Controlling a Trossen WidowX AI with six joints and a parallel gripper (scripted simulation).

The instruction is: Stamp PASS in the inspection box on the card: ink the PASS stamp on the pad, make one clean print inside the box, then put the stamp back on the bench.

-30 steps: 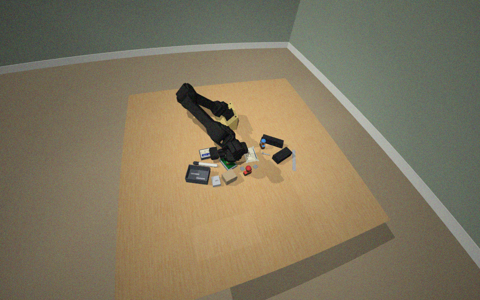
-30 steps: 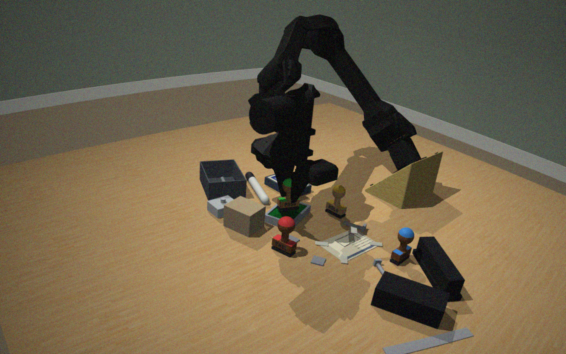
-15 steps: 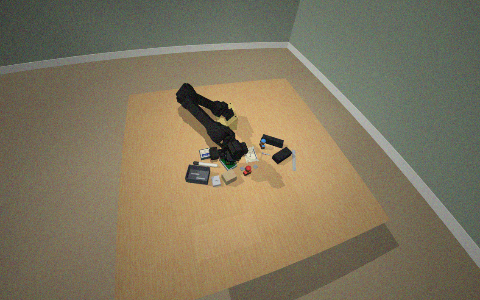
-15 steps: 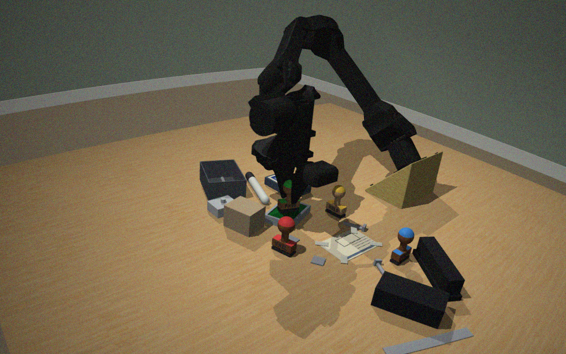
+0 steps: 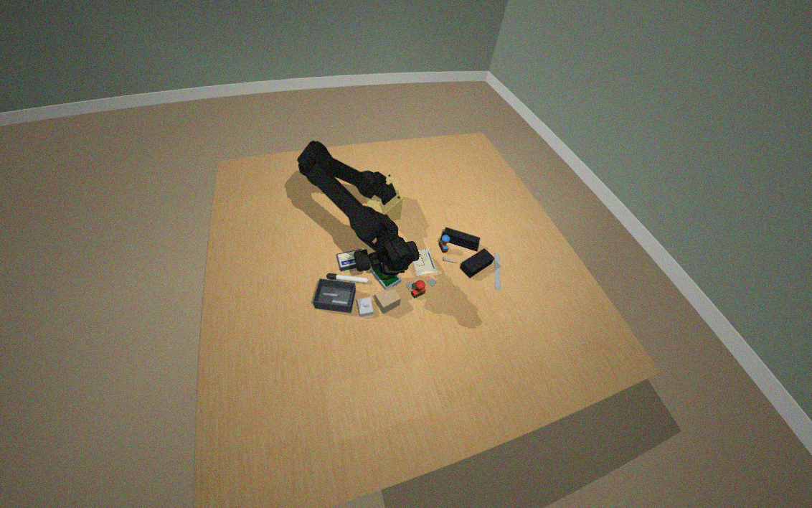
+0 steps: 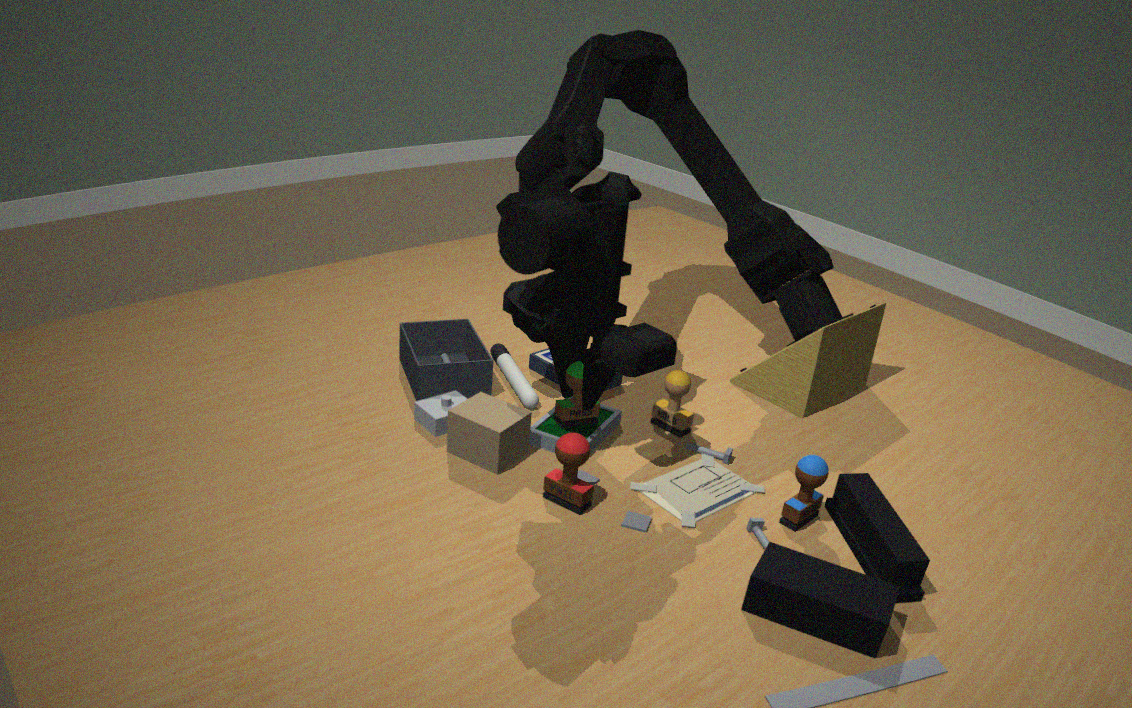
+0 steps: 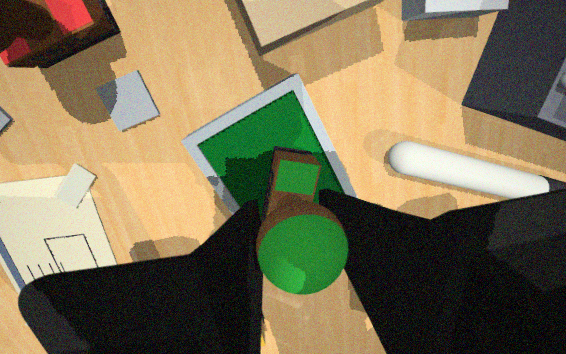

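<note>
Now: gripper tip 3 cm above the green ink pad. Round my gripper tip: red-knob stamp (8 cm to the left, 8 cm ahead, 2 cm below); tan block (9 cm ahead, 2 cm to the right, 1 cm below); yellow-knob stamp (9 cm behind, 5 cm to the left, 2 cm below).
</note>
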